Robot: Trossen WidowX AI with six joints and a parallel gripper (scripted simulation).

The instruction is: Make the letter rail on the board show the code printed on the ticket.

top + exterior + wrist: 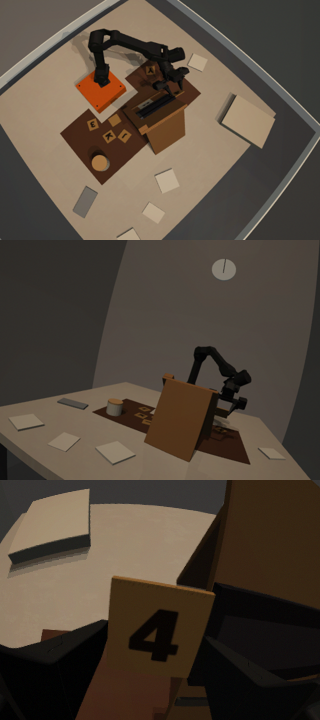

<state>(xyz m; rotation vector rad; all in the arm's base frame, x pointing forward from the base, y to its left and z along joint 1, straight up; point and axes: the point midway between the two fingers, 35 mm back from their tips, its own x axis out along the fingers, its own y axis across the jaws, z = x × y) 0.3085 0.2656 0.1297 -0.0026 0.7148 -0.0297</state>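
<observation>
Right now my gripper tip is 70 mm past the pale ticket, 150 mm to the left of it and 80 mm above it. Also, from my gripper tip: dark brown mat: 130 mm behind, 250 mm to the right, 170 mm below; tile marked 4: right at my gripper tip; tile marked y: 260 mm behind, 20 mm to the left, 170 mm below.
</observation>
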